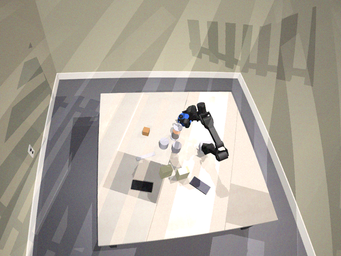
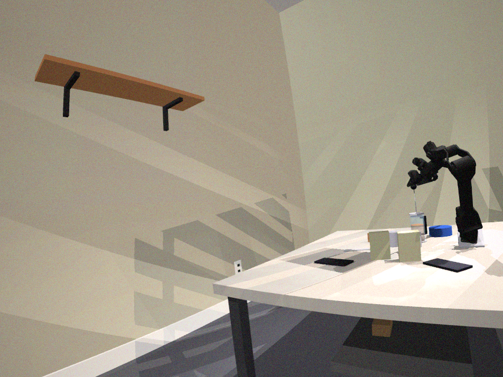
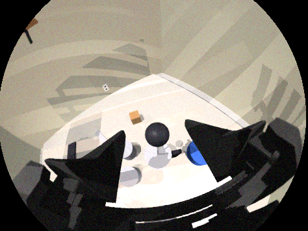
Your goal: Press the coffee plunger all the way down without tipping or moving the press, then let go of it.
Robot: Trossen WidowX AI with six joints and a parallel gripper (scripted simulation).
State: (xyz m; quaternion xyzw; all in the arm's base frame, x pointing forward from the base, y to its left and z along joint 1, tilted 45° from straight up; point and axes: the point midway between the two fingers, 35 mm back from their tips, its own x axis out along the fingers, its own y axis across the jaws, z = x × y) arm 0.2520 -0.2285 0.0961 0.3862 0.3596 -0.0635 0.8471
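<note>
Right now my gripper tip is 140 mm above the coffee press, 10 mm to the left of it and 10 mm past it. The rest, counted from my gripper tip: blue disc (260 mm below, 170 mm to the right, 90 mm behind); then orange cube (260 mm below, 240 mm ahead, 10 mm to the right); then grey bar (280 mm below, 230 mm ahead, 210 mm to the left).
</note>
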